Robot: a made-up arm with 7 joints.
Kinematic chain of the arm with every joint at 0, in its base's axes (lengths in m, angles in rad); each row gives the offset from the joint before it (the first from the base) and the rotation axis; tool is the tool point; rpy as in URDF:
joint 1: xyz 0 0 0.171 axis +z
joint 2: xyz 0 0 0 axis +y
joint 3: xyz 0 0 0.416 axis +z
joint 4: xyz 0.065 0 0 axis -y
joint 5: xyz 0.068 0 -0.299 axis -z
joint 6: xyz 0 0 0 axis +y
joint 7: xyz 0.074 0 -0.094 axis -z
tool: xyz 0 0 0 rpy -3.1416 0 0
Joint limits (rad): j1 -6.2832..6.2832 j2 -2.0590..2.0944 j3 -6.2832..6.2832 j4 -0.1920..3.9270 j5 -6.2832..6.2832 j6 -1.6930..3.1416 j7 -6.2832..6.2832
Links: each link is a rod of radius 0.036 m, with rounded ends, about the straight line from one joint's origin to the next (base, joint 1, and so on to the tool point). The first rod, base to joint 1, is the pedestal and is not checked.
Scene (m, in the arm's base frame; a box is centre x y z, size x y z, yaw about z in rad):
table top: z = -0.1
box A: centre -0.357 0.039 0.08 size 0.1 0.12 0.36 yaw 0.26
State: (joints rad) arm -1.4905 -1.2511 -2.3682 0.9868 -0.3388 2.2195 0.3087
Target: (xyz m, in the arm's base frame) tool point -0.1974 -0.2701 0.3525
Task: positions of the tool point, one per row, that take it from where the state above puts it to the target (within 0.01 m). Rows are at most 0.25 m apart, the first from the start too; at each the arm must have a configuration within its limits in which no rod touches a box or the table.
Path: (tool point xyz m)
1: -0.2873 0.2885 0.0714
2: -0.3863 0.2786 0.1700
3: -0.4670 0.2177 0.3062
4: -0.4950 0.1089 0.4672
5: -0.4402 -0.0229 0.6321
6: -0.4531 -0.1249 0.5070
7: -0.3979 -0.2136 0.4145
8: -0.3021 -0.2658 0.3646
9: -0.1974 -0.2701 0.3525

